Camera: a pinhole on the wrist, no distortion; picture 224 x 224 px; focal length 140.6 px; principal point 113.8 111.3 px. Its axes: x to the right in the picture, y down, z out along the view. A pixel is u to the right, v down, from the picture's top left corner.
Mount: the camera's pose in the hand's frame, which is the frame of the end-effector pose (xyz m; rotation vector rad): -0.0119 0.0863 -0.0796 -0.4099 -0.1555 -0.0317
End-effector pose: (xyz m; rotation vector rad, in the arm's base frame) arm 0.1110 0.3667 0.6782 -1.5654 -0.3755 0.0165
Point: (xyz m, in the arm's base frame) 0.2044 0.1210 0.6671
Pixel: behind the camera
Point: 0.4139 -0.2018 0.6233
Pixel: behind the camera
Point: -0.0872 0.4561 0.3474
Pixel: 30.0 143.8
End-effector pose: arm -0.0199 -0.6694 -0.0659 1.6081 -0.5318 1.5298
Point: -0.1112 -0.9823 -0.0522
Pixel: 104.9 128.4
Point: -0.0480 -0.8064 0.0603
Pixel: 215.4 92.8
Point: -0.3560 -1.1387 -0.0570
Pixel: 78.7 210.4
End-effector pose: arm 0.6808 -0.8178 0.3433 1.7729 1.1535 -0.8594
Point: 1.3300 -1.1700 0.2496
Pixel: 177.5 213.9
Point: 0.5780 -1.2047 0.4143
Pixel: 54.1 20.0
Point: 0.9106 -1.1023 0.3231
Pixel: 135.1 129.1
